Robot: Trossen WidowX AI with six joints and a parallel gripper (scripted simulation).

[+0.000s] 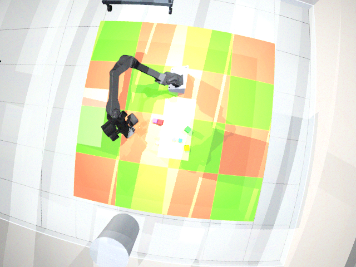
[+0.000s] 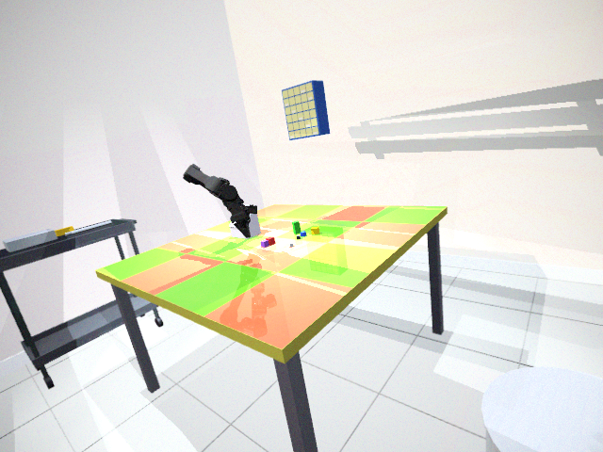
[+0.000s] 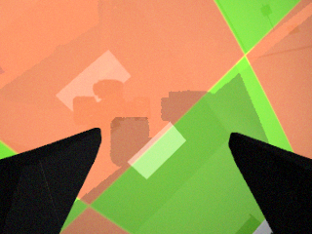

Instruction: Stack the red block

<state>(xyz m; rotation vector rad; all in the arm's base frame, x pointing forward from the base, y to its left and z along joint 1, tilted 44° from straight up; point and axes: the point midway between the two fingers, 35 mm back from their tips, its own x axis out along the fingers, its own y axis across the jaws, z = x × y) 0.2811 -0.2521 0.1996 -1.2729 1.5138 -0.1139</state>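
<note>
My gripper tip is 6 cm past the red block, 20 cm to the right of it and 9 cm above it. Also, from my gripper tip: purple block: 7 cm behind, 17 cm to the left, 9 cm below; then yellow block: 10 cm ahead, 37 cm to the left, 9 cm below; then blue block: 5 cm ahead, 33 cm to the left, 10 cm below.
</note>
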